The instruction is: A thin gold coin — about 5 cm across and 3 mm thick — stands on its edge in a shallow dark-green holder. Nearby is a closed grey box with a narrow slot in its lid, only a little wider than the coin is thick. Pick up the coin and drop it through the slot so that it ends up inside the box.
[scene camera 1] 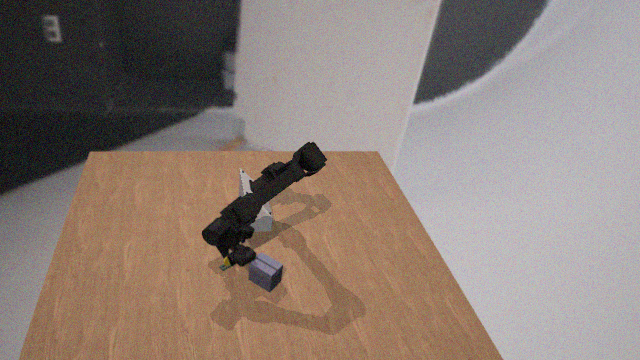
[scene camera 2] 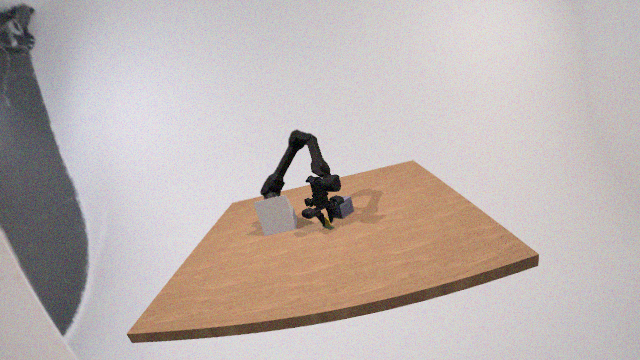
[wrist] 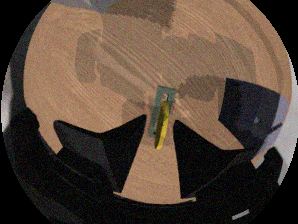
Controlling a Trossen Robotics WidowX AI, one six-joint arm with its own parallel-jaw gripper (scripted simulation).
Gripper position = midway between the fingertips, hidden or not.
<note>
I see my gripper (scene camera 1: 229,262).
My gripper is seen too in scene camera 2 (scene camera 2: 327,224) and in the wrist view (wrist: 160,120).
</note>
